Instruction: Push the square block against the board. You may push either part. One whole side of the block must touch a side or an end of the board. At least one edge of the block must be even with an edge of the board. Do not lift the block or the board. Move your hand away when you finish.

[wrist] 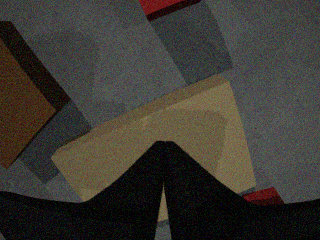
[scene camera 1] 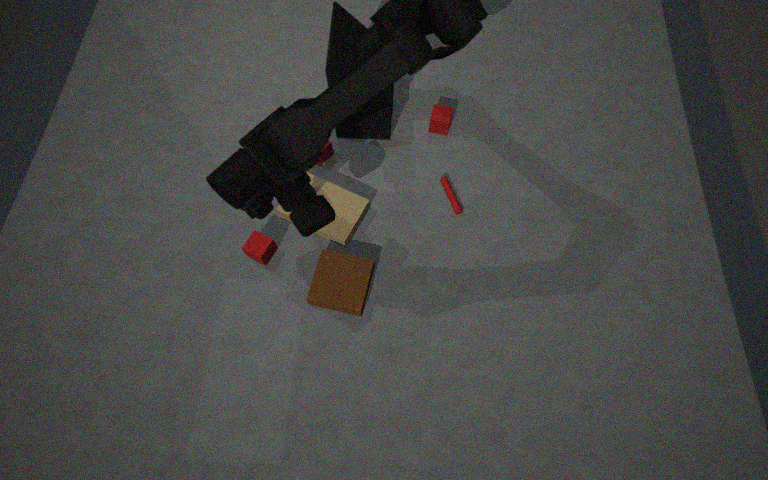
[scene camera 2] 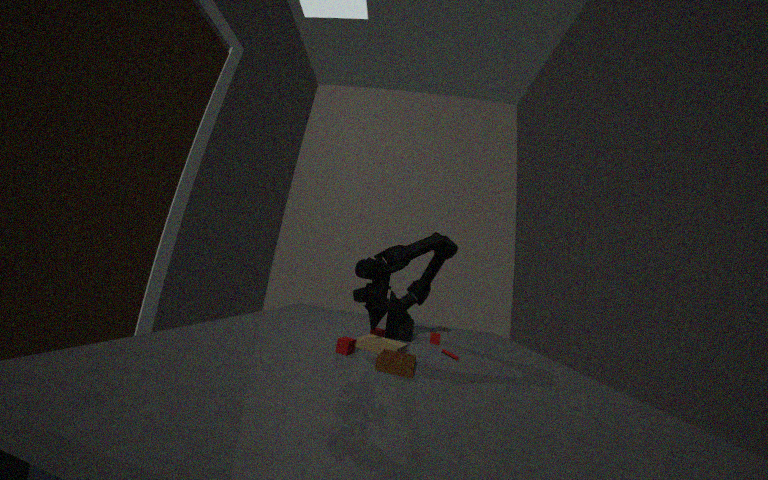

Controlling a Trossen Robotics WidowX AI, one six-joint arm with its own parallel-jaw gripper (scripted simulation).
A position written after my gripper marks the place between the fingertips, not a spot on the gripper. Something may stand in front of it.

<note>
My gripper [scene camera 1: 297, 207] is shut and holds nothing. Further things: a tan board [scene camera 1: 350, 209], a brown square block [scene camera 1: 341, 282] and a red cube [scene camera 1: 261, 248].
The tan board is seen too in the wrist view [wrist: 202, 118]. The brown square block also shows in scene camera 2 [scene camera 2: 397, 363]. My gripper also shows in the wrist view [wrist: 164, 149] and in scene camera 2 [scene camera 2: 372, 329].
</note>
